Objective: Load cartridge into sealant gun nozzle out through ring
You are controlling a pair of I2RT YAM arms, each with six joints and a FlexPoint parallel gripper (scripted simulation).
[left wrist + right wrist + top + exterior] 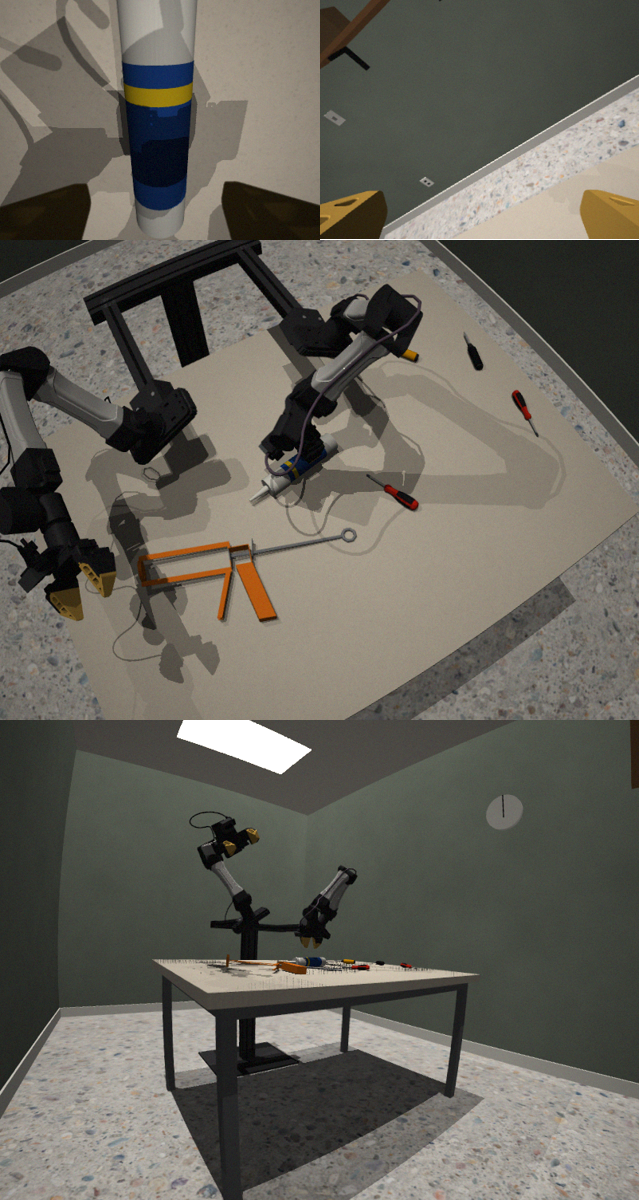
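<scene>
My right hand is 260 mm past the cartridge, 520 mm to the right of it and 460 mm above it. Round my right hand: thumb plate 120 mm behind, 320 mm to the left, 460 mm below; plunger rod 80 mm behind, 410 mm to the left, 470 mm below; green-handled tool 560 mm behind, 830 mm to the left, 470 mm below.
</scene>
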